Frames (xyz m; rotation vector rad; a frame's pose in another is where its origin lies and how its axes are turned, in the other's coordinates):
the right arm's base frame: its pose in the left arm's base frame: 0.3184 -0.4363 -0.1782 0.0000 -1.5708 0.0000
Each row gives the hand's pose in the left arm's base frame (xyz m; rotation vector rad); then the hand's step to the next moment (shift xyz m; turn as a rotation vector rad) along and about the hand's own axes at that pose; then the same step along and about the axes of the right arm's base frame.
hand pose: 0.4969 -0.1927 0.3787 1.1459 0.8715 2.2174
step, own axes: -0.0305 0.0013 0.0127 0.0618 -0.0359 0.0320
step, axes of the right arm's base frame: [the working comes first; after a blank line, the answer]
step, axes of the left arm's base frame: 0.0265 -0.0173 -0.0095 -0.0009 0.0756 0.0206

-0.0095 -0.0173 -0.0265 0.0206 0.0756 0.0009
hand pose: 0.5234 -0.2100 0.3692 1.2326 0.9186 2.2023
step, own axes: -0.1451 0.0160 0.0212 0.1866 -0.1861 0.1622
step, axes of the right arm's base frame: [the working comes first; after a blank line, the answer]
step, axes of the left arm's base frame: 0.0896 -0.0994 -0.0620 0.0591 0.3023 0.0299

-0.0620 -0.0994 -0.0896 0.0299 0.3023 -0.0591
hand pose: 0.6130 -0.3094 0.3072 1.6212 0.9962 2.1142
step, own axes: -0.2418 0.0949 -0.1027 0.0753 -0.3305 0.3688
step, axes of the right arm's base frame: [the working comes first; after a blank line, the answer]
step, axes of the left arm's base frame: -0.0017 -0.2502 -0.1242 0.2622 0.4088 -0.1228

-0.1242 -0.2502 0.0017 -0.1228 0.4088 -0.2622
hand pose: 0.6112 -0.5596 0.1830 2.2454 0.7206 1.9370
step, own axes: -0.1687 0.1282 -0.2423 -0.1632 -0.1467 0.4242
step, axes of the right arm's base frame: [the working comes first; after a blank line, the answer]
step, axes of the left arm's base frame: -0.2081 -0.2380 -0.0604 0.3481 0.1628 -0.2836

-0.0604 -0.2380 0.2081 -0.2836 0.1628 -0.3481
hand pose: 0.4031 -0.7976 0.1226 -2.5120 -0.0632 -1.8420
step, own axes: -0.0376 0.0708 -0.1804 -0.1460 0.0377 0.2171
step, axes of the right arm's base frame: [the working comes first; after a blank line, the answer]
step, axes of the left arm's base frame: -0.1797 -0.0795 0.0186 0.1648 -0.0304 -0.2044

0.0186 -0.0795 0.1797 -0.2044 -0.0304 -0.1648
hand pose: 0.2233 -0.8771 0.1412 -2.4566 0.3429 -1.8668
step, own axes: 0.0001 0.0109 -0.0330 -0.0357 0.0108 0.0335
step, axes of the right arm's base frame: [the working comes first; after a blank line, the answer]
step, axes of the left arm's base frame: -0.0332 -0.0072 0.0074 0.0213 -0.0070 -0.0448

0.0074 -0.0072 0.0332 -0.0448 -0.0070 -0.0213
